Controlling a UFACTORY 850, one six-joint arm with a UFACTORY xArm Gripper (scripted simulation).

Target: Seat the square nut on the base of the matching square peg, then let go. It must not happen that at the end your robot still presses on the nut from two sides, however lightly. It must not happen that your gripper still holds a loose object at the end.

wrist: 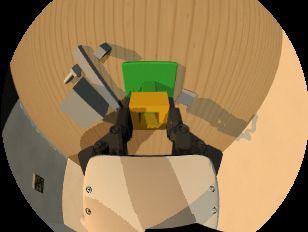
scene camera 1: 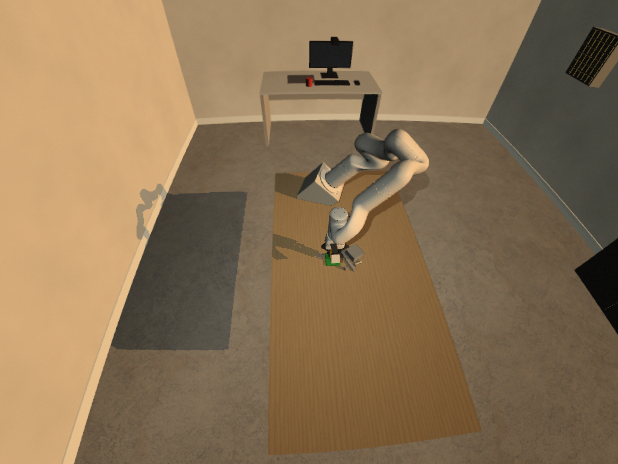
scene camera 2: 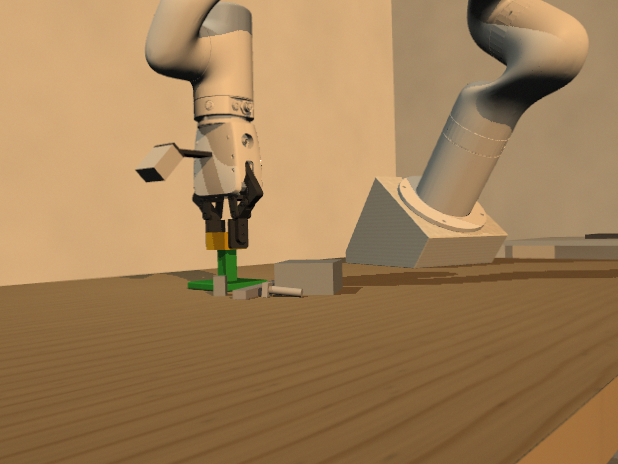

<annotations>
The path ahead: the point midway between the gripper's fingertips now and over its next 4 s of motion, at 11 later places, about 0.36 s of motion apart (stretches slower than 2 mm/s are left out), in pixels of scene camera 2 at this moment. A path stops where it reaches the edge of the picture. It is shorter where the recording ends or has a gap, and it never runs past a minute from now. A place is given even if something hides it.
My gripper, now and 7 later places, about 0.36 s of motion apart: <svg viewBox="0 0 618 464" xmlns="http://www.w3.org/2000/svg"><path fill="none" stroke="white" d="M227 248L228 266L228 277L229 278L229 272L228 271L222 226L224 164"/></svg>
</annotations>
